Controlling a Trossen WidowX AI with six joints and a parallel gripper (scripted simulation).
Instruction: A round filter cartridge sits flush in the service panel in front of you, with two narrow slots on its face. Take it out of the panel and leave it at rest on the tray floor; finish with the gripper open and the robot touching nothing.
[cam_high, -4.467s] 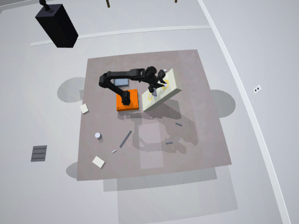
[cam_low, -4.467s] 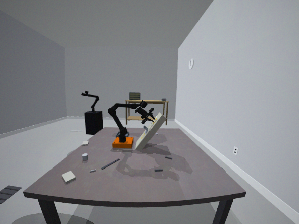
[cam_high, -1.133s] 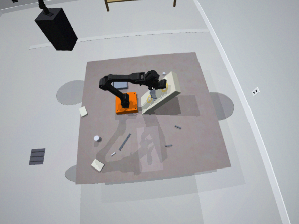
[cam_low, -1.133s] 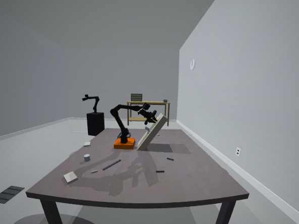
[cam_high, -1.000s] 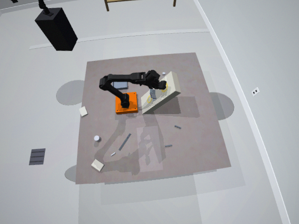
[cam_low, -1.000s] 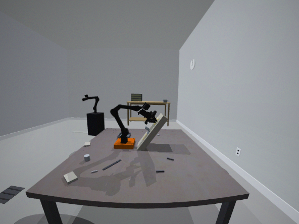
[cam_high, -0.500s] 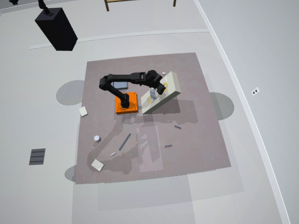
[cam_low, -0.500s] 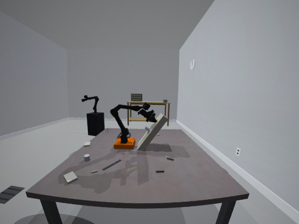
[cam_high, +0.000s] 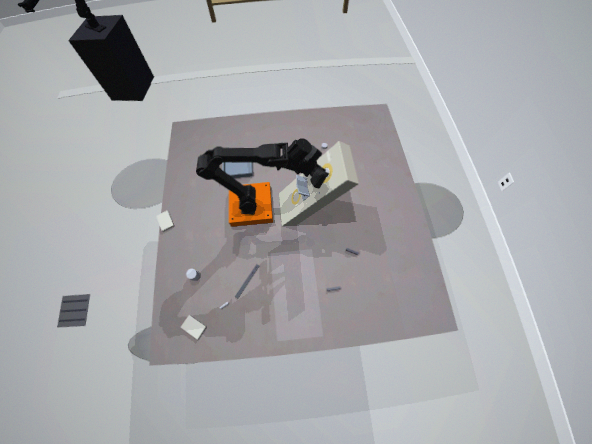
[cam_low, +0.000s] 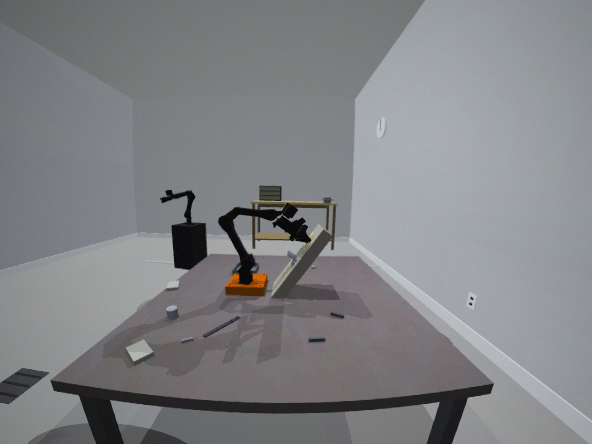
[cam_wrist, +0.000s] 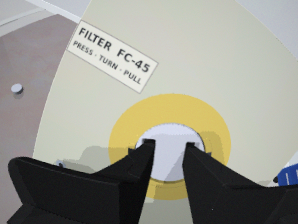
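My gripper tip is 1 cm short of the round white filter cartridge and 1 cm above it. Round my gripper tip: grey-blue tray: 46 cm behind, 27 cm below, 19 cm to the left; then grey bracket: 9 cm below, 9 cm behind, 2 cm to the right.
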